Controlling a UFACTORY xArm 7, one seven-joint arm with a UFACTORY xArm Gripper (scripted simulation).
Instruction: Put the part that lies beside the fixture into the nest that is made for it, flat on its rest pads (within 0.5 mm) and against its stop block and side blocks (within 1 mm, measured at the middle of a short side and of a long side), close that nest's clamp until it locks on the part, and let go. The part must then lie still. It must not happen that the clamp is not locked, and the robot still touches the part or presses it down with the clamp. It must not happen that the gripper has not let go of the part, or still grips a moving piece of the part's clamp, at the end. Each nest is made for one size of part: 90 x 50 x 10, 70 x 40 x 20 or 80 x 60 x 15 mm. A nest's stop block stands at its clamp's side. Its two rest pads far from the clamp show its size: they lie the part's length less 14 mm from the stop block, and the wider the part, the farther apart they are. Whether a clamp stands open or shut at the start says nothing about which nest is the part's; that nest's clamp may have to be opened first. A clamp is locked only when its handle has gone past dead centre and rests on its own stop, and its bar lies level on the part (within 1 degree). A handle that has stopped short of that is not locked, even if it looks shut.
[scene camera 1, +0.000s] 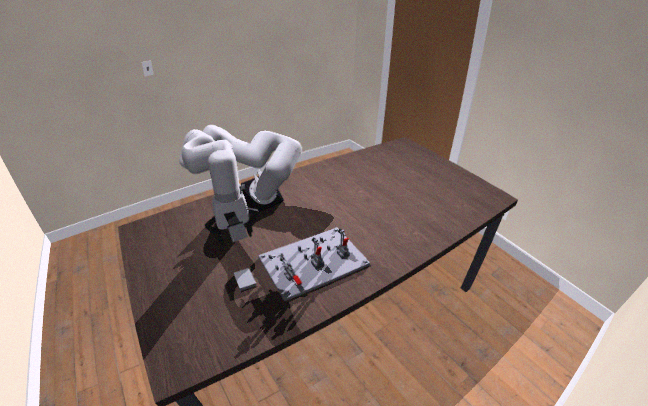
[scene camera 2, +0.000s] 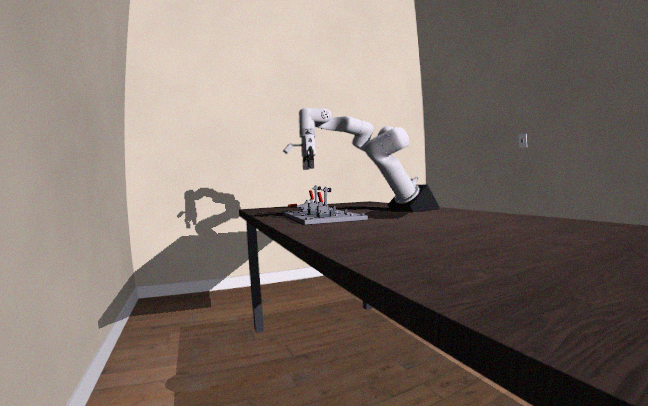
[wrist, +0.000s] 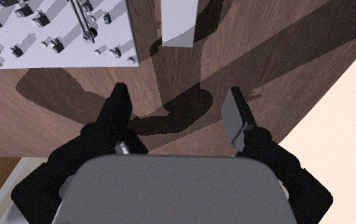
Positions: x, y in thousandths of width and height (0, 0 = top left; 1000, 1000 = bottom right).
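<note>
Visible here: my gripper (scene camera 1: 363, 587), (wrist: 499, 435).
</note>
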